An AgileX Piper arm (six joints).
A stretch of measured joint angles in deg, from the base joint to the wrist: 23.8 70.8 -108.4 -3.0 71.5 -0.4; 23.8 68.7 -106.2 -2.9 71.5 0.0; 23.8 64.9 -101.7 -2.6 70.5 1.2; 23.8 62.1 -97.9 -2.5 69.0 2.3; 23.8 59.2 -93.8 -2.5 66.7 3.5; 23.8 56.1 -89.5 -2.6 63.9 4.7; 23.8 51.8 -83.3 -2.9 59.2 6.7; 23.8 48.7 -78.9 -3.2 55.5 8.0; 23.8 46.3 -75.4 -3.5 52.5 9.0; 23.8 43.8 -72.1 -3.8 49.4 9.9; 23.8 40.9 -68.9 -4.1 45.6 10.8; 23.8 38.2 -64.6 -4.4 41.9 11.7; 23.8 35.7 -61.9 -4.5 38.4 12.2; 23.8 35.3 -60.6 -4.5 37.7 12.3; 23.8 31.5 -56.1 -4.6 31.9 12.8; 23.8 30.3 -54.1 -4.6 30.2 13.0; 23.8 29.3 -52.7 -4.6 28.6 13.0; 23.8 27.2 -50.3 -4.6 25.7 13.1; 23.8 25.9 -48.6 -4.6 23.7 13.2; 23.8 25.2 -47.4 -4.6 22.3 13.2; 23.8 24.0 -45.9 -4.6 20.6 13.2; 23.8 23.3 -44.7 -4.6 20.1 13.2
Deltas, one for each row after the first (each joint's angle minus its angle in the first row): 0.0 -2.1 2.2 0.1 0.0 0.4; 0.0 -5.9 6.7 0.4 -1.0 1.6; 0.0 -8.7 10.5 0.5 -2.5 2.7; 0.0 -11.6 14.6 0.5 -4.8 3.9; 0.0 -14.7 18.9 0.4 -7.6 5.1; 0.0 -19.0 25.1 0.1 -12.3 7.1; 0.0 -22.1 29.5 -0.2 -16.0 8.4; 0.0 -24.5 33.0 -0.5 -19.0 9.4; 0.0 -27.0 36.3 -0.8 -22.1 10.3; 0.0 -29.9 39.5 -1.1 -25.9 11.2; 0.0 -32.6 43.8 -1.4 -29.6 12.1; 0.0 -35.1 46.5 -1.5 -33.1 12.6; 0.0 -35.5 47.8 -1.5 -33.8 12.7; 0.0 -39.3 52.3 -1.6 -39.6 13.2; 0.0 -40.5 54.3 -1.6 -41.3 13.4; 0.0 -41.5 55.7 -1.6 -42.9 13.4; 0.0 -43.6 58.1 -1.6 -45.8 13.5; 0.0 -44.9 59.8 -1.6 -47.8 13.6; 0.0 -45.6 61.0 -1.6 -49.2 13.6; 0.0 -46.8 62.5 -1.6 -50.9 13.6; 0.0 -47.5 63.7 -1.6 -51.4 13.6
